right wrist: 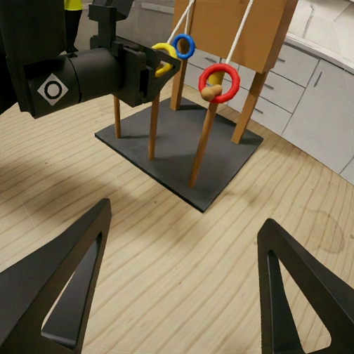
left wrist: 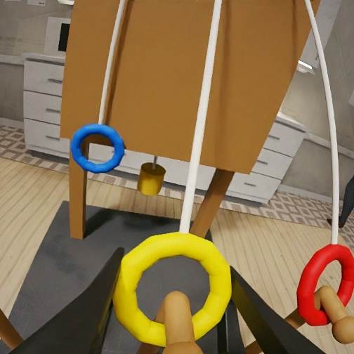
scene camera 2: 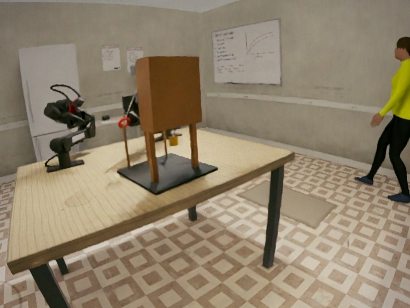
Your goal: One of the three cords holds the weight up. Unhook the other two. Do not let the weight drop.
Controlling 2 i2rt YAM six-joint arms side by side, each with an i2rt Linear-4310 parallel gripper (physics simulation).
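Frame: origin at the left arm's base, x back, y right, z up, level; metres.
Seen in the pictures: right gripper, fingertip midpoint: (scene camera 2: 89,120); left arm's base, link origin: (scene camera 2: 166,137); right arm's base, link origin: (scene camera 2: 65,166).
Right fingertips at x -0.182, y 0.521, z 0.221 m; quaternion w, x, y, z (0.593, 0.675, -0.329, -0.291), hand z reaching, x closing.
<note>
Pixels of each thing's top centre, then the offset from my right fingertips to it. "pt": a spot on its surface instead. Level surfaces: height alone.
- weight, top centre: (scene camera 2: 173,136) dx -0.382, dy -0.209, dz -0.064 m
- red ring, top centre: (scene camera 2: 123,117) dx -0.187, dy -0.099, dz +0.010 m
- dark base plate, surface spot: (scene camera 2: 190,172) pt dx -0.410, dy -0.254, dz -0.210 m
- wooden table, surface height: dz -0.221 m
A brown box (scene camera 2: 170,95) (left wrist: 165,75) stands on legs. The weight (scene camera 2: 173,141) (left wrist: 151,180) hangs under it. The yellow ring (left wrist: 125,290) (right wrist: 163,46) is around its wooden hook (left wrist: 178,315). My left gripper (left wrist: 174,265) (right wrist: 166,59) is shut on this ring, one finger at each side. The red ring (scene camera 2: 120,123) (left wrist: 306,287) (right wrist: 235,85) is around its own hook (right wrist: 211,92). The blue ring (left wrist: 76,148) (right wrist: 192,46) hangs from its cord, apart from any hook, in front of the box's lower edge. My right gripper (right wrist: 188,217) is open and empty over the table.
The dark base plate (scene camera 2: 190,172) (right wrist: 175,125) carries the box legs and hook posts. It sits on the wooden table (scene camera 2: 75,215). The right arm (scene camera 2: 65,112) stands at the left in the scene view. A person in a yellow top (scene camera 2: 397,95) is beyond the table at the right.
</note>
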